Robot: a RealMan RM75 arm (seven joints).
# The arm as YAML. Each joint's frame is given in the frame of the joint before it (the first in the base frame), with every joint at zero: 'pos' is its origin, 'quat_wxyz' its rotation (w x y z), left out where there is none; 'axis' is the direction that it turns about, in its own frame. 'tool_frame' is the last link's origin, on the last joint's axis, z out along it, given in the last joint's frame.
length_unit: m
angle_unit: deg
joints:
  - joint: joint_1
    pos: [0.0, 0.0, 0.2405]
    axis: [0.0, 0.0, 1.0]
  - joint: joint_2
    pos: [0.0, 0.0, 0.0]
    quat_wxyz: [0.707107, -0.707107, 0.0, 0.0]
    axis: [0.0, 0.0, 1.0]
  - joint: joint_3
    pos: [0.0, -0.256, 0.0]
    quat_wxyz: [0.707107, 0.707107, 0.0, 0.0]
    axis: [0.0, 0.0, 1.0]
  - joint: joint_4
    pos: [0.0, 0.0, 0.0]
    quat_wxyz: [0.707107, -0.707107, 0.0, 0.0]
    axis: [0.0, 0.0, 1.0]
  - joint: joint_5
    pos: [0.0, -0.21, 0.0]
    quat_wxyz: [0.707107, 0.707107, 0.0, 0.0]
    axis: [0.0, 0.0, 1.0]
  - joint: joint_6
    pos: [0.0, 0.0, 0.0]
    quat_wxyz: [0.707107, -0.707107, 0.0, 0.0]
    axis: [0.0, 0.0, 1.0]
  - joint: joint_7
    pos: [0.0, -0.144, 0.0]
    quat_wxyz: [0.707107, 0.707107, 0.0, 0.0]
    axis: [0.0, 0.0, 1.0]
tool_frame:
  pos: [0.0, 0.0, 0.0]
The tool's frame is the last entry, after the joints.
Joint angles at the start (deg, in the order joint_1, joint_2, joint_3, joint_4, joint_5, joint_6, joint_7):
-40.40, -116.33, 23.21, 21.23, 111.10, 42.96, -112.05
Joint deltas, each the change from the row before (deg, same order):
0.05, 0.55, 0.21, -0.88, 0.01, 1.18, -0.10
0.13, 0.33, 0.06, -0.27, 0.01, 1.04, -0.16
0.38, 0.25, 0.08, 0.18, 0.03, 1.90, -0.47
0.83, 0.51, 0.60, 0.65, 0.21, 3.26, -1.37
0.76, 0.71, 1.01, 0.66, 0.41, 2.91, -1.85
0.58, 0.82, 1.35, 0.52, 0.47, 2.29, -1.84
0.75, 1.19, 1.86, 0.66, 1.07, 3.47, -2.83
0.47, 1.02, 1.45, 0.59, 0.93, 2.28, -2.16
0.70, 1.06, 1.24, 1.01, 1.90, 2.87, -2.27
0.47, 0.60, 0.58, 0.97, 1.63, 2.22, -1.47
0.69, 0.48, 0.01, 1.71, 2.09, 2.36, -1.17
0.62, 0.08, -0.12, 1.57, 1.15, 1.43, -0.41
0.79, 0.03, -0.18, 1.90, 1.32, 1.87, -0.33
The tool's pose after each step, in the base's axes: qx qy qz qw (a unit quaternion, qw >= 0); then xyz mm. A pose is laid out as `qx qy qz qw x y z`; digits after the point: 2 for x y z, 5 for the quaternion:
-0.63685 -0.60829 -0.30577 0.36181 -321.52 424.96 24.50
-0.63946 -0.60861 -0.30766 0.35501 -321.21 423.86 25.00
-0.64315 -0.60856 -0.31258 0.34395 -320.29 421.59 26.14
-0.64937 -0.60927 -0.31819 0.32538 -319.71 417.10 29.41
-0.65525 -0.61140 -0.31928 0.30805 -319.78 413.00 33.62
-0.66156 -0.61367 -0.31542 0.29370 -320.17 409.77 37.75
-0.67082 -0.61909 -0.30614 0.27020 -320.60 404.20 42.55
-0.67720 -0.62317 -0.29584 0.25599 -321.56 400.67 47.51
-0.68599 -0.62765 -0.27845 0.24072 -324.25 394.65 53.07
-0.69281 -0.63002 -0.26511 0.22978 -325.71 390.05 56.83
-0.70030 -0.62973 -0.25078 0.22392 -328.42 384.84 63.09
-0.70545 -0.62713 -0.24319 0.22338 -330.25 381.32 67.63
-0.71202 -0.62378 -0.23410 0.22163 -332.27 376.40 72.55

